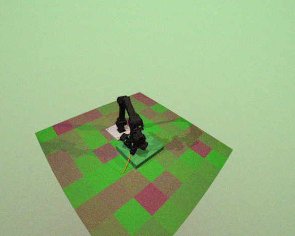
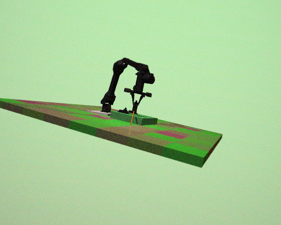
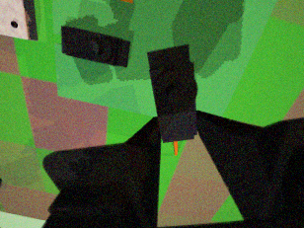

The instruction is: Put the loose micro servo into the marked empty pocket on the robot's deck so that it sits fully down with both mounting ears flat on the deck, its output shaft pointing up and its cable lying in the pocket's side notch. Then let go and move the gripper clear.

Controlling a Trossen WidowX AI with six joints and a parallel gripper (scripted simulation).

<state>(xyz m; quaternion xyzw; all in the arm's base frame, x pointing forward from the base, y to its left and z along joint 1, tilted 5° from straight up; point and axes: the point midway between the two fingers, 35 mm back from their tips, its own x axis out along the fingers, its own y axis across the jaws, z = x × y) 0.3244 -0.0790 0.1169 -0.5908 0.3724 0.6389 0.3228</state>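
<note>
The green deck lies 1 cm behind my gripper tip, 11 cm to the left of it and 10 cm below it.
</note>
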